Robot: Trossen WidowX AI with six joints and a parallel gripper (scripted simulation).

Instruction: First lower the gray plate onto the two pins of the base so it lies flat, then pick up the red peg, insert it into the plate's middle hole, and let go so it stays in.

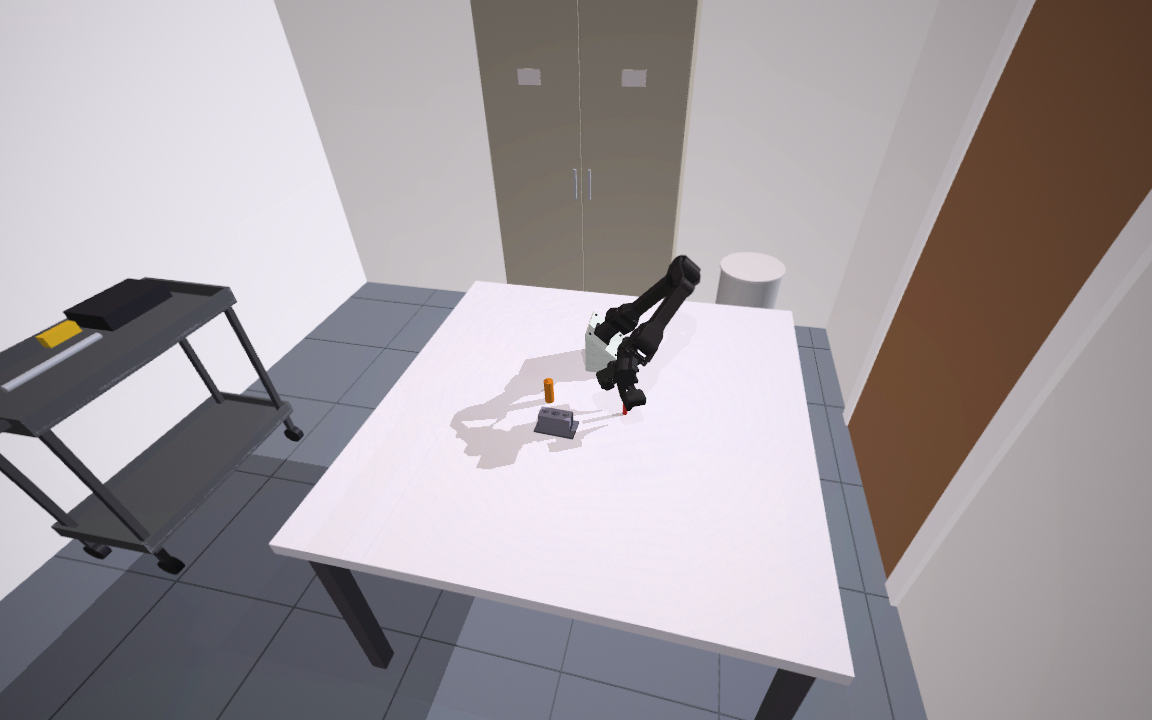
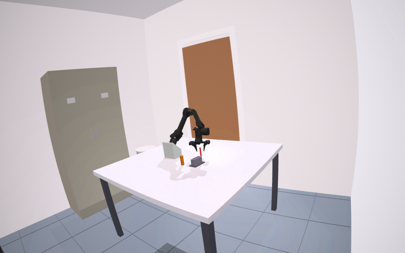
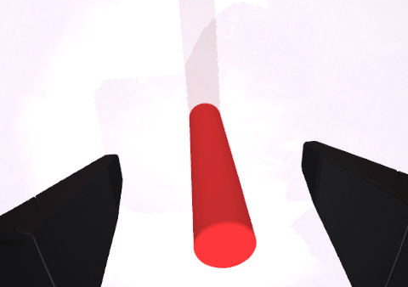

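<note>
Now: the red peg right at my gripper tip. From my gripper tip the other things lie so: base (100 mm ahead, 190 mm to the right, 30 mm below); then gray plate (100 mm ahead, 190 mm to the right); then orange cylinder (10 mm behind, 240 mm to the right).
</note>
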